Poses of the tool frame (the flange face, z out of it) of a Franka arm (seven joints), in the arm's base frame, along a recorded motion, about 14 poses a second.
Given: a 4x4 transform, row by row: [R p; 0 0 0 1], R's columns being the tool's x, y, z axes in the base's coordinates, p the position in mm. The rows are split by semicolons.
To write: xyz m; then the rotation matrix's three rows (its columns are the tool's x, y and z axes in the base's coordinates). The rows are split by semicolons. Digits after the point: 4 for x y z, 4 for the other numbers.
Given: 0.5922 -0.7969 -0.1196 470.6; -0.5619 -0.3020 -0.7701 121.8; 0.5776 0.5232 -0.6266 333.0; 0 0 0 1
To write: 0.4706 0.1218 0.3330; 0.5922 -0.7969 -0.1196; -0.5619 -0.3020 -0.7701; 0.5776 0.5232 -0.6266
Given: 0.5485 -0.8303 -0.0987 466.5; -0.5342 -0.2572 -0.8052 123.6; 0.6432 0.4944 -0.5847 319.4; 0 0 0 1
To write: 0.4665 0.1236 0.3194; 0.5485 -0.8303 -0.0987; -0.5342 -0.2572 -0.8052; 0.6432 0.4944 -0.5847
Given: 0.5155 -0.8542 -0.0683 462.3; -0.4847 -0.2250 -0.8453 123.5; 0.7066 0.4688 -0.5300 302.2; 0 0 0 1
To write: 0.4623 0.1235 0.3022; 0.5155 -0.8542 -0.0683; -0.4847 -0.2250 -0.8453; 0.7066 0.4688 -0.5300
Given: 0.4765 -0.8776 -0.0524 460.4; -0.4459 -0.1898 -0.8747 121.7; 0.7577 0.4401 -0.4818 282.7; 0 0 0 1
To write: 0.4604 0.1217 0.2827; 0.4765 -0.8776 -0.0524; -0.4459 -0.1898 -0.8747; 0.7577 0.4401 -0.4818
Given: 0.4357 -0.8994 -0.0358 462.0; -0.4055 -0.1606 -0.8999 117.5; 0.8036 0.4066 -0.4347 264.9; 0 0 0 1
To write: 0.4620 0.1175 0.2649; 0.4357 -0.8994 -0.0358; -0.4055 -0.1606 -0.8999; 0.8036 0.4066 -0.4347
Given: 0.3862 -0.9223 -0.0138 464.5; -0.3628 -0.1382 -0.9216 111.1; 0.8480 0.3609 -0.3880 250.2; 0 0 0 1
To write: 0.4645 0.1111 0.2502; 0.3862 -0.9223 -0.0138; -0.3628 -0.1382 -0.9216; 0.8480 0.3609 -0.3880
